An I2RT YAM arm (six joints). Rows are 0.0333 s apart.
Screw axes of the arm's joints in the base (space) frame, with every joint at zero. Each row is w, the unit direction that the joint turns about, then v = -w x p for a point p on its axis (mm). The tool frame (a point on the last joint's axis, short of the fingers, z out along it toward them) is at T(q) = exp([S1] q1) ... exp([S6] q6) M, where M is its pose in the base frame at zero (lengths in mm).
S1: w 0 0 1 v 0 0 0
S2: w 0 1 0 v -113.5 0 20
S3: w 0 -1 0 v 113.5 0 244
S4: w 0 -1 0 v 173.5 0 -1
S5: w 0 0 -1 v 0 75 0
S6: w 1 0 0 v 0 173.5 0
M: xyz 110.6 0 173.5 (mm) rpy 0 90 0 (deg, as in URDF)
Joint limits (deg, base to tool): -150..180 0..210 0..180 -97..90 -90..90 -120..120
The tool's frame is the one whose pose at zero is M.
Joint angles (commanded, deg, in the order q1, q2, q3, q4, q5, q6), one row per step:
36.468 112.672 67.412 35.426 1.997 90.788
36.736 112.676 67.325 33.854 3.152 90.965
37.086 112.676 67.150 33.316 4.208 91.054
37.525 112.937 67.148 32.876 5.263 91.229
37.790 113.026 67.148 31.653 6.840 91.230
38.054 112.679 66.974 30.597 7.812 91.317
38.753 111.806 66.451 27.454 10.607 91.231
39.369 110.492 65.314 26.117 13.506 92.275
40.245 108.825 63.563 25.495 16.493 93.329
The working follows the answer.
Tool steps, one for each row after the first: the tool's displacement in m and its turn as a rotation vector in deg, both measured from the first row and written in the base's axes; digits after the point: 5 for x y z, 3 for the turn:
-0.00146 0.00061 -0.00347 -1.019 1.305 -0.900
-0.00326 0.00183 -0.00545 -1.543 1.794 -1.603
-0.00479 0.00412 -0.00820 -2.005 2.308 -2.232
-0.00584 0.00466 -0.01110 -3.089 3.122 -3.508
-0.00795 0.00484 -0.01144 -3.752 3.708 -4.209
-0.01383 0.00483 -0.01363 -6.178 5.339 -6.190
-0.02048 0.00316 -0.01275 -6.661 6.204 -8.630
-0.02979 0.00155 -0.01158 -6.866 6.627 -10.904

Tool pose at each row, in the base's axes (x y z in m, rotation vector in deg; rounded; the steps above come from the unrounded poses):
0.35844 0.26338 0.20659 54.685 102.847 86.915
0.35698 0.26399 0.20312 56.074 103.696 85.012
0.35518 0.26521 0.20114 56.796 103.819 83.922
0.35365 0.26750 0.19840 57.511 103.971 82.933
0.35260 0.26804 0.19549 58.667 104.191 80.823
0.35049 0.26822 0.19515 59.386 104.434 79.555
0.34461 0.26821 0.19296 61.084 105.357 75.381
0.33796 0.26654 0.19384 63.350 104.293 73.137
0.32865 0.26493 0.19501 65.200 102.892 71.399

